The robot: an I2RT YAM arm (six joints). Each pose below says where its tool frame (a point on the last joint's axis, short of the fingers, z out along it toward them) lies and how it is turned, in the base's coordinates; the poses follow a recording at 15 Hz.
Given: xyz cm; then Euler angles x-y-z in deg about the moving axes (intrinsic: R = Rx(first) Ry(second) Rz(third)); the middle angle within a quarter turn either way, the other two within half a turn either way.
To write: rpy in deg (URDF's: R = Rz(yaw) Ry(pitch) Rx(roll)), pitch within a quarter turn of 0, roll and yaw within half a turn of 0; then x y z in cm. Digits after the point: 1 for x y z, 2 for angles.
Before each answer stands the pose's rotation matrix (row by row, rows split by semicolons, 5 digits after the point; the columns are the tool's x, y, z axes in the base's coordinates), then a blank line. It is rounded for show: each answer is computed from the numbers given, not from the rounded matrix.
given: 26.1 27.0 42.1 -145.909 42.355 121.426
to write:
-0.38530 -0.63059 0.67372; -0.50978 0.75403 0.41421; -0.76920 -0.18385 -0.61199

-163.28 50.28 -127.08 26.1 27.0 42.1
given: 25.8 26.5 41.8 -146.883 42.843 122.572
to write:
-0.39474 -0.61790 0.67999; -0.50581 0.76399 0.40059; -0.76703 -0.18582 -0.61411

-163.17 50.09 -127.97 25.8 26.5 41.8
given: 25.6 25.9 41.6 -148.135 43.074 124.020
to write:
-0.40869 -0.60545 0.68294; -0.50222 0.77399 0.38563; -0.76207 -0.18538 -0.62039

-163.36 49.65 -129.14 25.6 25.9 41.6
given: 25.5 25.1 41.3 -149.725 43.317 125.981
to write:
-0.42746 -0.58876 0.68603; -0.49565 0.78727 0.36680; -0.75605 -0.18324 -0.62834

-163.74 49.12 -130.78 25.5 25.1 41.3
